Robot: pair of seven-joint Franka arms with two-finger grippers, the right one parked.
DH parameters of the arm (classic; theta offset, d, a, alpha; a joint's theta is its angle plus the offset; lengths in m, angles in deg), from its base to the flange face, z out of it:
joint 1: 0 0.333 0 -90
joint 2: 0 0 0 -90
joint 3: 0 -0.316 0.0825 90
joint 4: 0 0 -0.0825 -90
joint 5: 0 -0.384 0 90
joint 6: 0 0 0.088 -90
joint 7: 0 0.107 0 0
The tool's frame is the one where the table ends.
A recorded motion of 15 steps. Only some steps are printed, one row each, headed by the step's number.
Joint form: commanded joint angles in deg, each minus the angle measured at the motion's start. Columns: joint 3, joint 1, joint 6, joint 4, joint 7, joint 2, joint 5.
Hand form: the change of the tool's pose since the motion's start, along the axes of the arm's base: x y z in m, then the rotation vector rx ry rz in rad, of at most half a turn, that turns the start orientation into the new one. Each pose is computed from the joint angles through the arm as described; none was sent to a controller.
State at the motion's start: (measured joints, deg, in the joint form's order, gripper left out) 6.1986 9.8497 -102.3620 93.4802 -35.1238 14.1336 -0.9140
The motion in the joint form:
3: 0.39 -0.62 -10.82 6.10 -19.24 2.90 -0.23
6: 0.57 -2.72 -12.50 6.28 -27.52 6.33 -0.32
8: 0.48 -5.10 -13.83 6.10 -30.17 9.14 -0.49
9: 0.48 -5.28 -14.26 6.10 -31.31 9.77 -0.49
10: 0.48 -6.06 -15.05 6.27 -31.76 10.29 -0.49
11: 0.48 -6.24 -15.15 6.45 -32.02 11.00 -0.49
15: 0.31 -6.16 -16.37 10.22 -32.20 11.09 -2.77
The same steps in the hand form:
3: 0.0080 -0.0109 -0.0662 0.0217 -0.0264 0.3153
6: 0.0145 -0.0354 -0.1031 0.0319 0.0098 0.4190
8: 0.0188 -0.0608 -0.1312 0.0391 0.0325 0.4237
9: 0.0196 -0.0629 -0.1377 0.0407 0.0365 0.4404
10: 0.0201 -0.0717 -0.1437 0.0402 0.0348 0.4349
11: 0.0192 -0.0738 -0.1529 0.0430 0.0486 0.4359
15: 0.0033 -0.0698 -0.1806 0.0870 0.0834 0.4162

